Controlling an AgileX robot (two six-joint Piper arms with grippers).
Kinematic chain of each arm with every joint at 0, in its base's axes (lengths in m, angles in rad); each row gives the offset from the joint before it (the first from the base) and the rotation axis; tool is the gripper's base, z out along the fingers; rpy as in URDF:
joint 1: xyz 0 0 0.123 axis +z
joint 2: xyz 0 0 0 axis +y
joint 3: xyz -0.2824 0 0.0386 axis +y
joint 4: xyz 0.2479 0 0.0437 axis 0.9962 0 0.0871
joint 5: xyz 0 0 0 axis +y
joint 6: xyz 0.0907 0 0.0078 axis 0.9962 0 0.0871
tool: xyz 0 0 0 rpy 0 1.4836 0
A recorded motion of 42 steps. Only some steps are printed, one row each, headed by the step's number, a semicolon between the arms.
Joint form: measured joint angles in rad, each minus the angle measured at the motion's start. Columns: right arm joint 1, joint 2, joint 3, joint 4, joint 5, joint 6; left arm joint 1, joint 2, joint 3, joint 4, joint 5, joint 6.
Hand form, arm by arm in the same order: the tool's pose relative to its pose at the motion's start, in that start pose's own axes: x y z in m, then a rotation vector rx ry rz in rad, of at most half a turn. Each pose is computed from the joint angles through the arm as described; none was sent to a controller.
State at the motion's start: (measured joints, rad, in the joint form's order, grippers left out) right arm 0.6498 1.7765 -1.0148 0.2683 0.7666 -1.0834; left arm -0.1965 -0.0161 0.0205 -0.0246 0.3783 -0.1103
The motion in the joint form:
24: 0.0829 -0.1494 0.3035 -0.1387 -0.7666 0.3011; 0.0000 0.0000 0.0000 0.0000 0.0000 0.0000
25: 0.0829 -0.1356 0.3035 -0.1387 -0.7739 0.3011; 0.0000 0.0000 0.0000 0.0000 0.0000 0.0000
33: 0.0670 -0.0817 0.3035 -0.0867 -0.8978 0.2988; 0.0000 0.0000 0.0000 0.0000 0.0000 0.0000
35: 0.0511 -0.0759 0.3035 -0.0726 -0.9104 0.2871; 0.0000 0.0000 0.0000 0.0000 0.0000 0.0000
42: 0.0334 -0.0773 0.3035 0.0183 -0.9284 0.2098; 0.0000 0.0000 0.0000 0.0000 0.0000 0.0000
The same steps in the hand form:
24: 0.0039 0.0189 -0.0030 0.5099 -0.3200 0.0975; 0.0000 0.0000 0.0000 0.0000 0.0000 0.0000
25: 0.0041 0.0181 0.0007 0.5063 -0.3144 0.0984; 0.0000 0.0000 0.0000 0.0000 0.0000 0.0000
33: 0.0047 0.0061 0.0097 0.5657 -0.3617 0.1593; 0.0000 0.0000 0.0000 0.0000 0.0000 0.0000
35: 0.0082 0.0019 0.0099 0.5791 -0.3605 0.1761; 0.0000 0.0000 0.0000 0.0000 0.0000 0.0000
42: 0.0127 -0.0033 0.0074 0.6077 -0.3608 0.2076; 0.0000 0.0000 0.0000 0.0000 0.0000 0.0000

